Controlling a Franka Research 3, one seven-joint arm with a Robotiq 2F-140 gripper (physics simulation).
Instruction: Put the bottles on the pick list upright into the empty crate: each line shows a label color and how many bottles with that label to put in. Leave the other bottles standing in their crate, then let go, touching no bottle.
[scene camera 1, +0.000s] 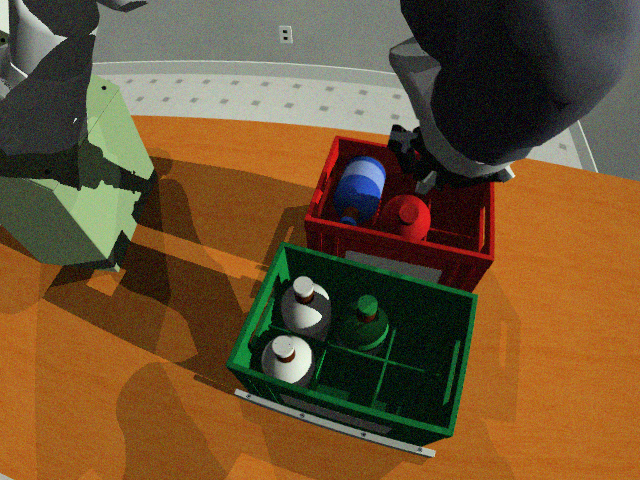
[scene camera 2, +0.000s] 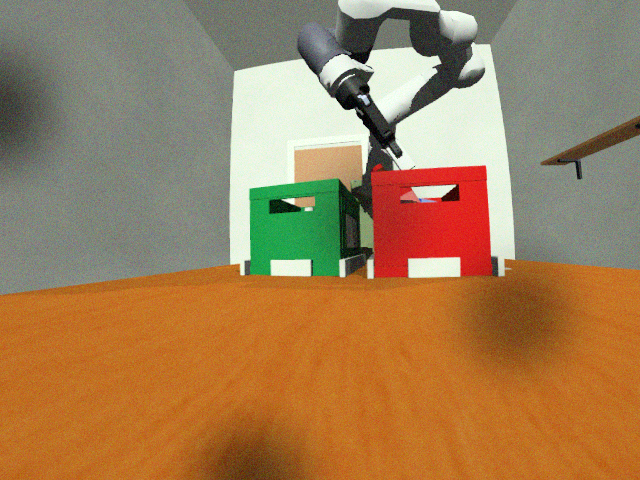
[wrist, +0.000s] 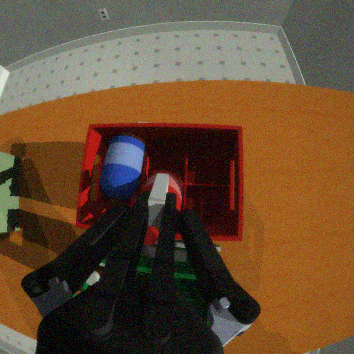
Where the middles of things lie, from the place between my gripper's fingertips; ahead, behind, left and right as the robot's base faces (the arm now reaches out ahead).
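The blue bottle (scene camera 1: 356, 198) is 100 mm behind my hand, 10 mm to the left of it and 80 mm below it. As for the green bottle (scene camera 1: 363, 324), it stands 130 mm below my hand, 180 mm to the right of it and 20 mm behind it, and going by their middles it is the farthest from my hand of the things named here. My hand itself is 10 mm past the red bottle (scene camera 1: 405, 215), 20 mm to the left of it and 60 mm above it. Measured to their middles, the red bottle is the nearest to my hand of the things named here.
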